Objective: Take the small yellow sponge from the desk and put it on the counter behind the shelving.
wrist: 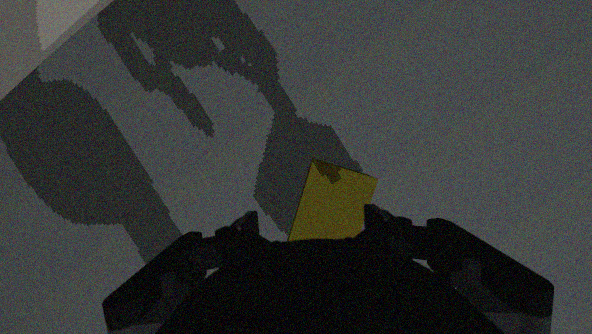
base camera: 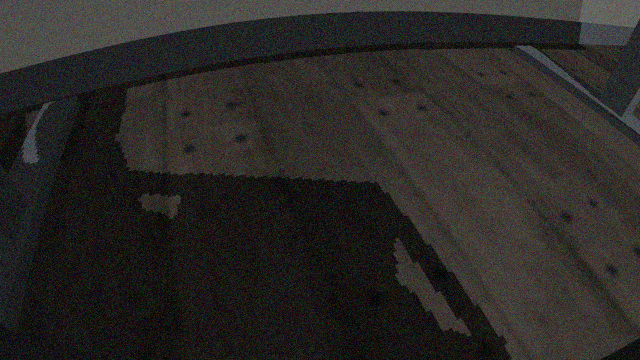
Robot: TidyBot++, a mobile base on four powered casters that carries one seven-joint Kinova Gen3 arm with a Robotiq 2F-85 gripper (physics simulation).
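Places are measured from the arm's base along level axes (x down, y ahead, z right), in metres.
Pixels of known places: gripper, fingertip midpoint: [wrist: 310, 219].
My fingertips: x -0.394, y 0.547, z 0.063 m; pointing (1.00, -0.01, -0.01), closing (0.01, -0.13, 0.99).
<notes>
Ahead of a thing's pixels: the offset from my fingertips to its top centre. "spot": to the spot under its first point. Level surfaces: height alone.
The small yellow sponge @(dx +0.026, dy -0.013, dz +0.016 m) [wrist: 332, 205] lies on the grey desk top @(dx +0.071 m) [wrist: 475, 125] in the lower middle of the wrist view. Its lower end is hidden behind the dark gripper body, and a small shadow falls on its upper corner. My gripper [wrist: 310, 219] is open and empty. Its fingertips stand either side of the sponge's visible part in the view, the right one overlapping the sponge's right edge. How high the fingers are above the sponge I cannot tell. The counter and the shelving cannot be made out in either view.
Shadows of the arm and gripper fall on the desk in the wrist view. The desk's edge crosses the upper left corner there. In the base camera view, a dark curved desk edge [base camera: 350, 32] spans the top above a wooden floor @(dx +0.791 m) [base camera: 475, 200], with a dark leg @(spot: dx +0.778, dy -0.180, dz -0.467 m) [base camera: 42, 200] at the left.
</notes>
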